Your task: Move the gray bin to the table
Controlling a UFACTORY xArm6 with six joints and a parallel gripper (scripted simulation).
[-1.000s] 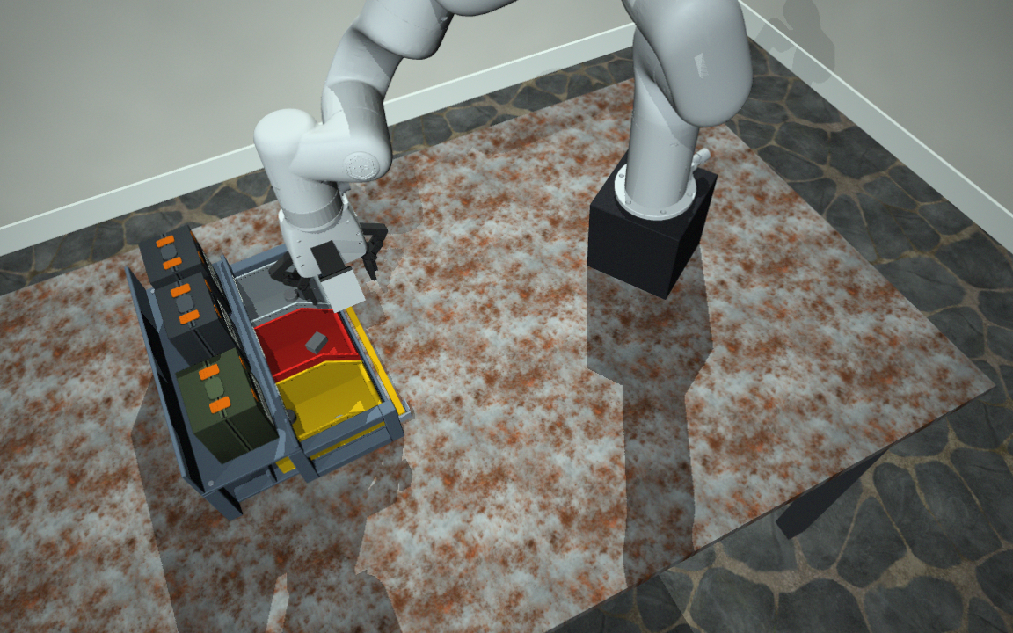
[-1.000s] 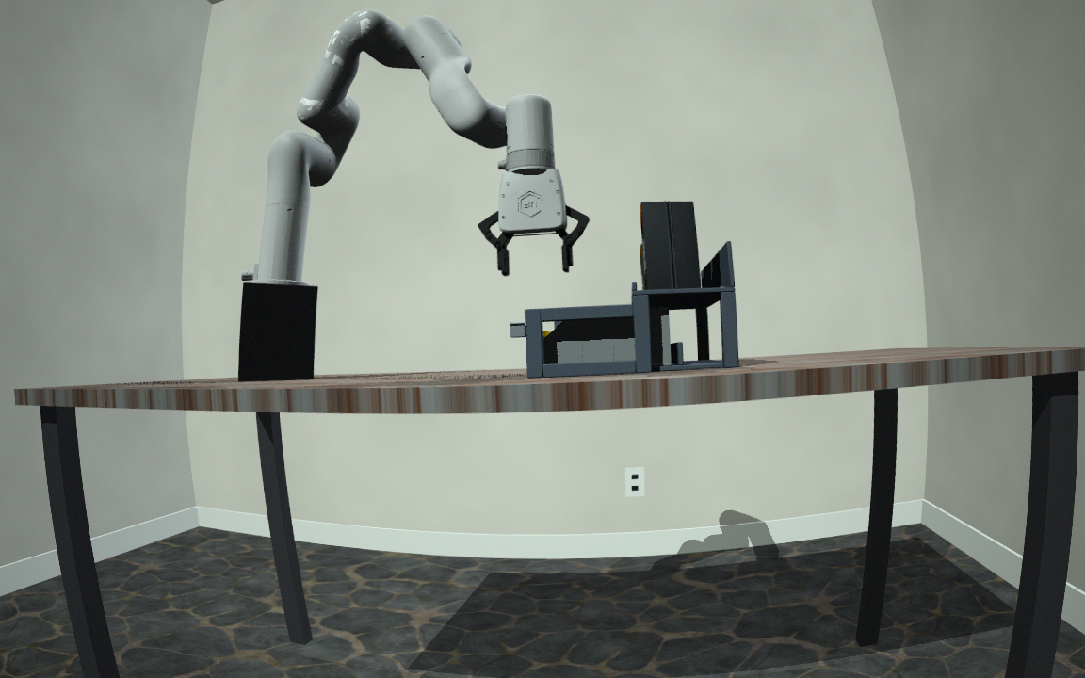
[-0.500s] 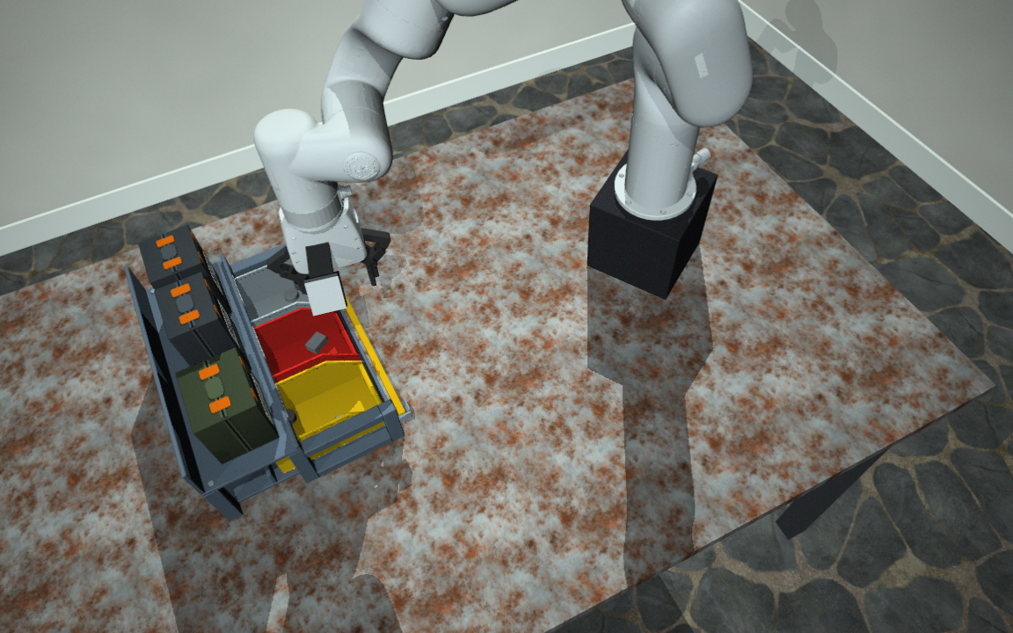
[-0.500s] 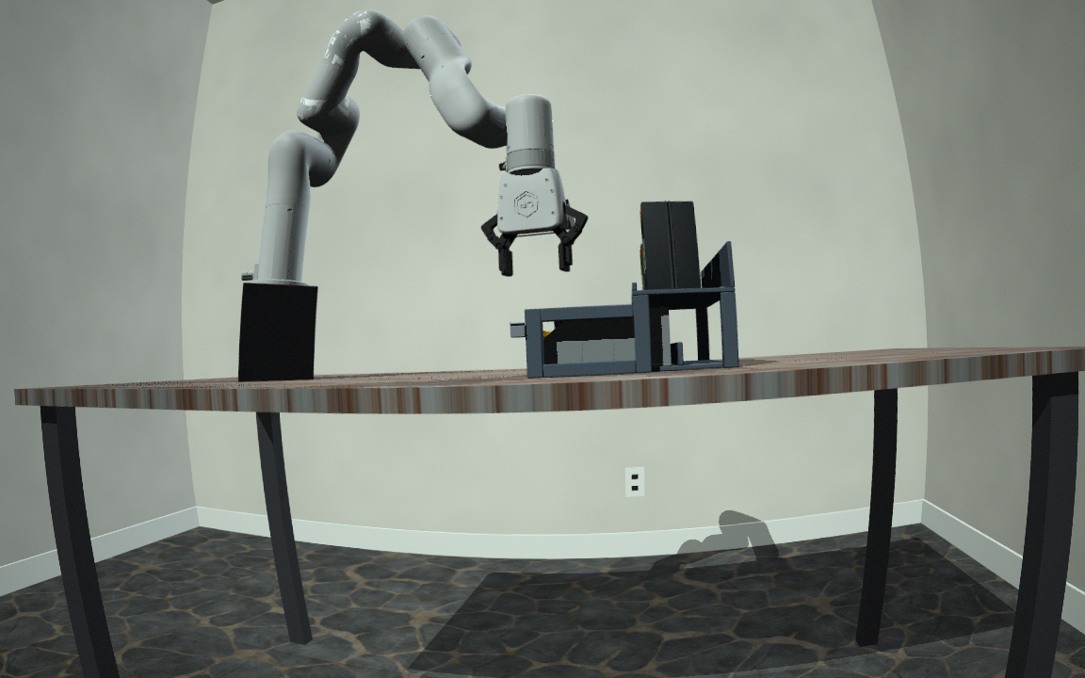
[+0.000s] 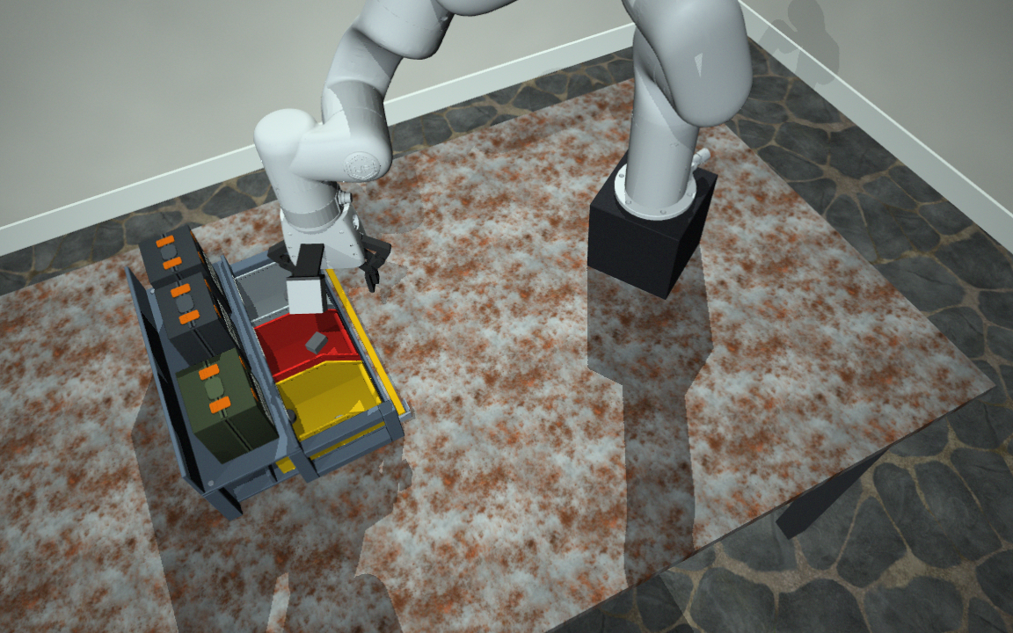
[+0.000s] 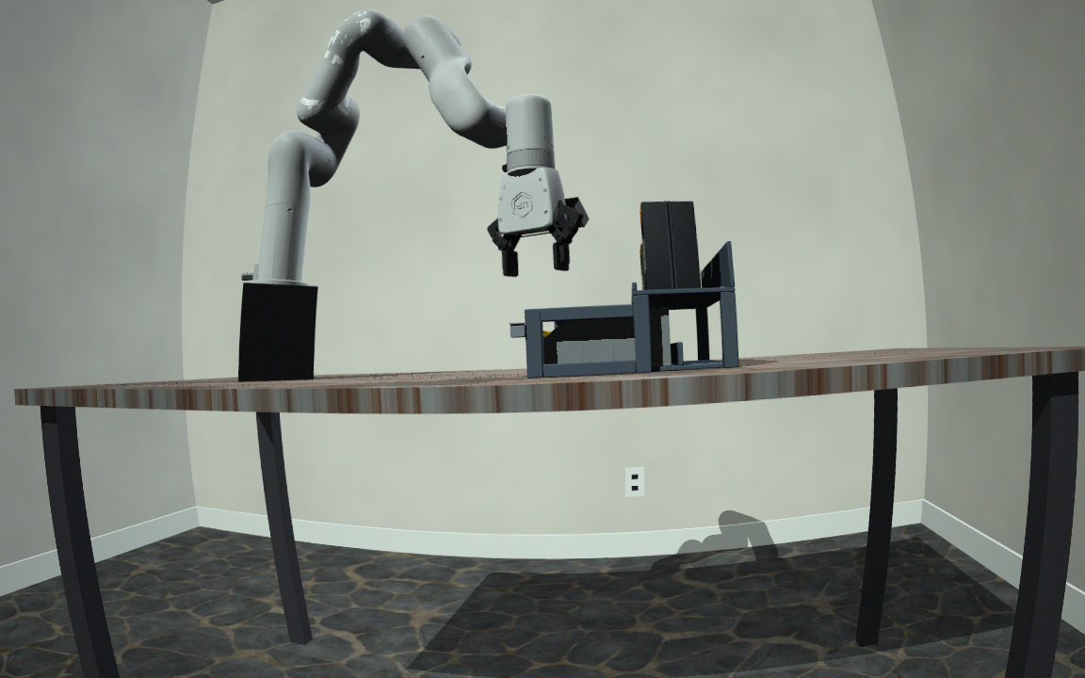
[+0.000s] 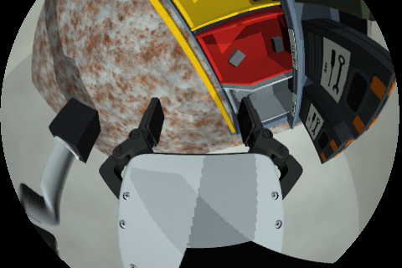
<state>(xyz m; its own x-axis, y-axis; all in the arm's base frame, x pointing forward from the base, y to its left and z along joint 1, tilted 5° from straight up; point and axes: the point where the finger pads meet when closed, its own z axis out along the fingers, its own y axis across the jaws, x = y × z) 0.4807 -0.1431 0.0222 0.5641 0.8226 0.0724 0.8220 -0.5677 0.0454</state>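
Right now my hand is 10 cm above the yellow strip. The rest, counted from my hand: yellow bin 12 cm ahead, 10 cm to the left, 12 cm below; gray open bin 9 cm ahead, 12 cm to the right, 12 cm below; red bin 10 cm ahead, 1 cm to the right, 12 cm below.
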